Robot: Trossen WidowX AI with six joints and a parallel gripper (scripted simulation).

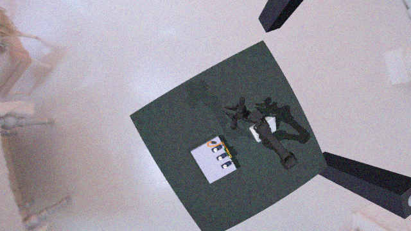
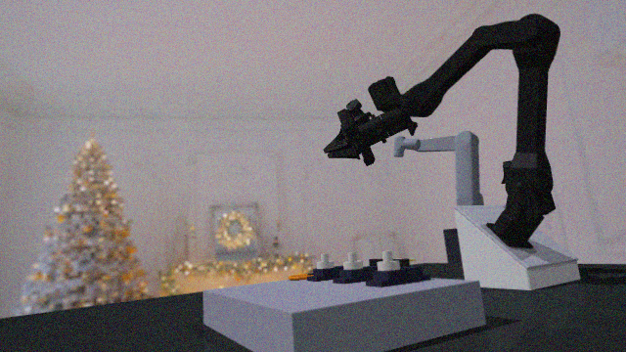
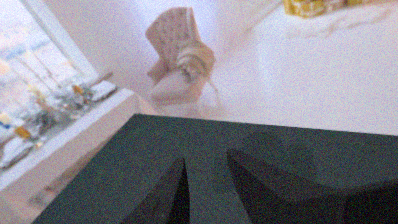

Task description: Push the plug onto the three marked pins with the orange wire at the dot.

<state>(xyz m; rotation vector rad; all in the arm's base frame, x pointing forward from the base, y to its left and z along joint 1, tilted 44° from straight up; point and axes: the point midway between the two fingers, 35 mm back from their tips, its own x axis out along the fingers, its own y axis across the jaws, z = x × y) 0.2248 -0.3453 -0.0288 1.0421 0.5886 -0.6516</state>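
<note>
Right now my gripper tip is 360 mm to the right of the red dot, 250 mm above it and 80 mm short of it. Round my gripper tip: holder 340 mm to the left, 300 mm below, 240 mm ahead.
</note>
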